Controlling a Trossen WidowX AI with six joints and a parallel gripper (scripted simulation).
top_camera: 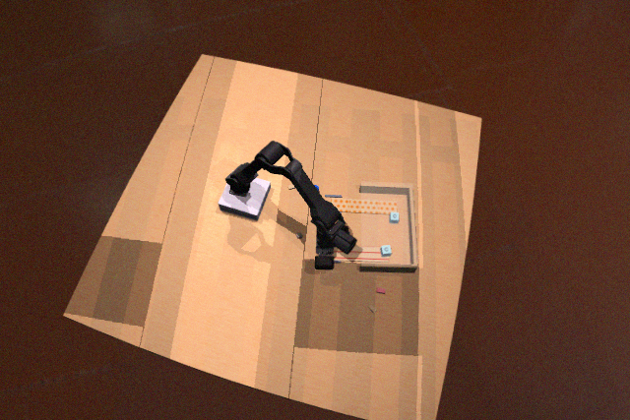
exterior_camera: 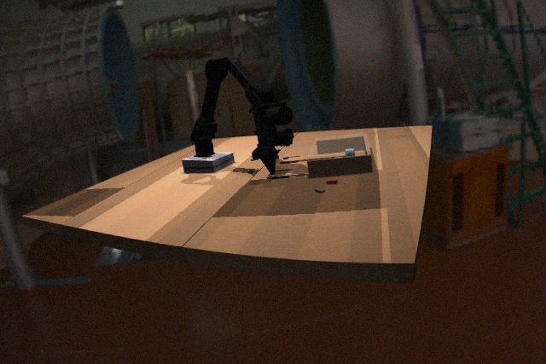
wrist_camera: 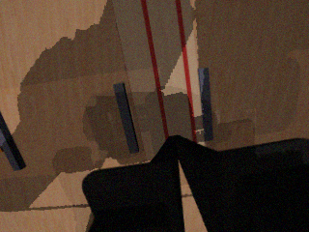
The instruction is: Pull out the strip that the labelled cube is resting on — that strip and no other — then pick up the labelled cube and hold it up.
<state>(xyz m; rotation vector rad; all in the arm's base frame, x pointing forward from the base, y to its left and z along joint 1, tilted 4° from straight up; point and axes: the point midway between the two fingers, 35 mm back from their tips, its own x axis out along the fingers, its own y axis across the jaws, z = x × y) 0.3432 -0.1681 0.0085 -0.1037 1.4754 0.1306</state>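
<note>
Now: the red-lined strip 100 mm ahead of my gripper tip and 20 mm to the left of it. Also, from my gripper tip: blue disc (80 mm behind, 240 mm to the left); grey lump (100 mm behind, 50 mm to the left); pink block (210 mm ahead, 100 mm to the right).
</note>
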